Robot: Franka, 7 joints.
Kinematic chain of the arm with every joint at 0, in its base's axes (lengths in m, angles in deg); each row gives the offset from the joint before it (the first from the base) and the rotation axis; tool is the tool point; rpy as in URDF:
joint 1: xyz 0 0 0.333 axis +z
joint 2: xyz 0 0 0 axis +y
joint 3: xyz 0 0 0.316 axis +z
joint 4: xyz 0.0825 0 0 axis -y
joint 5: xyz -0.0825 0 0.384 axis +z
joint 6: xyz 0 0 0 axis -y
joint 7: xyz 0.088 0 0 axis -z
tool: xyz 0 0 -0.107 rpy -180 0 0
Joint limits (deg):
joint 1: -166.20..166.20
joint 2: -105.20..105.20
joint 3: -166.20..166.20
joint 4: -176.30..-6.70
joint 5: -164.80..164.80
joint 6: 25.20..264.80
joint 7: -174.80..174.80
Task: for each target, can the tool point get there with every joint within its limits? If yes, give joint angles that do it. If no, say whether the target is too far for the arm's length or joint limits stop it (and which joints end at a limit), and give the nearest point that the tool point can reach.
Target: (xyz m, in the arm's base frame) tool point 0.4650 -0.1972 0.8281
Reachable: yes | joints -95.78 42.63 102.51 -87.54 -67.45 205.17 -39.56
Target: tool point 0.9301 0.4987 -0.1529
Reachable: no: too far | nearest point 0.6868 0.3682 -0.0258 | short by 0.304 m
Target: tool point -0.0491 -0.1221 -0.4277
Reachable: no: joint limits stop it (at a limit: joint 2) | nearest point -0.0570 -0.1417 -0.3445 | short by 0.086 m
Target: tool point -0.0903 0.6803 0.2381
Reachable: yes | joints 66.11 70.57 66.94 -81.51 -118.87 50.79 9.82
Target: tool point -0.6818 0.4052 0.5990
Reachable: yes | joints -0.95 -74.27 86.11 -47.54 72.19 159.36 -30.38
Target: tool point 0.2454 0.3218 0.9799
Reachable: yes | joints 22.81 -18.09 16.60 -77.70 89.06 123.61 29.75
